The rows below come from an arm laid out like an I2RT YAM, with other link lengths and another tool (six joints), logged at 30 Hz.
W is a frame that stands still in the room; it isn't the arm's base.
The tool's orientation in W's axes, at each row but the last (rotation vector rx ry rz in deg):
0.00 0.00 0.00
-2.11 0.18 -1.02
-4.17 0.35 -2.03
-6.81 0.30 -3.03
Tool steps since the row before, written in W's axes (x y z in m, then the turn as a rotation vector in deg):
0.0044 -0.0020 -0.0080 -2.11 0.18 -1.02
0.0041 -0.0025 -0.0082 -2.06 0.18 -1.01
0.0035 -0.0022 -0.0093 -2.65 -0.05 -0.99
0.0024 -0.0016 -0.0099 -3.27 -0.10 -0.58
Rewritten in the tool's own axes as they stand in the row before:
0.0044 -0.0020 -0.0080 -2.11 0.18 -1.02
0.0042 -0.0021 -0.0083 -2.06 0.18 -1.01
0.0036 -0.0014 -0.0094 -2.64 -0.07 -1.01
0.0025 -0.0003 -0.0100 -3.26 -0.20 -0.62

